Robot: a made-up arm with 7 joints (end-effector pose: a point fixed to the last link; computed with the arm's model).
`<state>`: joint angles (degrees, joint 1 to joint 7).
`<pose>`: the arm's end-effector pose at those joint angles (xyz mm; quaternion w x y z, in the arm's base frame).
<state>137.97 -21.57 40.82 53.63 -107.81 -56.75 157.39</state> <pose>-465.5 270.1 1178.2 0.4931 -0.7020 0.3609 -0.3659</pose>
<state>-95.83 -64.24 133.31 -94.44 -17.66 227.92 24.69</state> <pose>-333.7 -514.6 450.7 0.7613 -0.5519 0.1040 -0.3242</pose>
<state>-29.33 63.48 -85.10 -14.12 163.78 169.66 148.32</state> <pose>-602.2 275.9 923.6 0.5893 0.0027 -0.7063 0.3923</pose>
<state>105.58 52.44 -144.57 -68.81 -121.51 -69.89 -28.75</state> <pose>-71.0 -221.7 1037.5 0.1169 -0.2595 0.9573 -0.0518</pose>
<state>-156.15 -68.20 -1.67 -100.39 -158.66 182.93 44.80</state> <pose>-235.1 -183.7 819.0 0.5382 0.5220 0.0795 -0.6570</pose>
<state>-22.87 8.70 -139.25 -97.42 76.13 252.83 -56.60</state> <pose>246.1 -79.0 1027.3 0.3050 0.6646 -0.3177 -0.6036</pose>
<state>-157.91 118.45 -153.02 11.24 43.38 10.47 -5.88</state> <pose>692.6 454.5 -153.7 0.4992 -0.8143 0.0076 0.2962</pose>
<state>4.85 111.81 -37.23 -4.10 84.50 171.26 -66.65</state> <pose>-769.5 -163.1 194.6 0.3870 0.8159 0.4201 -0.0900</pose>
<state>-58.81 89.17 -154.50 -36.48 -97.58 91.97 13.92</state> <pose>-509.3 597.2 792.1 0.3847 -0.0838 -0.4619 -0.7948</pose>
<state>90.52 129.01 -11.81 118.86 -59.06 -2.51 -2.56</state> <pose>186.3 -586.2 592.8 0.2879 -0.7150 -0.1758 -0.6124</pose>
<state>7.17 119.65 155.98 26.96 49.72 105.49 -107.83</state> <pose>-685.9 -48.4 -108.6 0.2420 0.5914 -0.6770 -0.3651</pose>
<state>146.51 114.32 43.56 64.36 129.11 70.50 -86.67</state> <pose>422.8 -603.5 450.9 0.7373 0.6686 0.0833 0.0500</pose>
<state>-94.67 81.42 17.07 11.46 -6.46 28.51 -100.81</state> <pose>-4.2 992.9 635.0 0.9850 -0.0801 0.0895 -0.1238</pose>
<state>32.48 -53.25 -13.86 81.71 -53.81 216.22 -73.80</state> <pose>674.1 211.8 567.8 0.0999 -0.2654 0.3498 0.8929</pose>
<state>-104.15 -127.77 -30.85 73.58 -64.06 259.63 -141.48</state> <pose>-396.6 -277.9 -198.5 0.9188 0.2733 0.2615 0.1132</pose>
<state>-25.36 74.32 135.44 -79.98 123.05 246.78 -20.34</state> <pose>-665.8 -176.5 674.1 0.5118 -0.6928 0.4740 0.1830</pose>
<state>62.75 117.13 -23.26 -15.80 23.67 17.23 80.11</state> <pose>-328.6 -760.6 -117.8 0.8069 0.4852 -0.0729 -0.3289</pose>
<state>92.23 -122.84 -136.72 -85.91 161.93 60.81 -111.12</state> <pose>-120.3 304.1 -236.4 0.4229 0.2878 -0.7929 0.3312</pose>
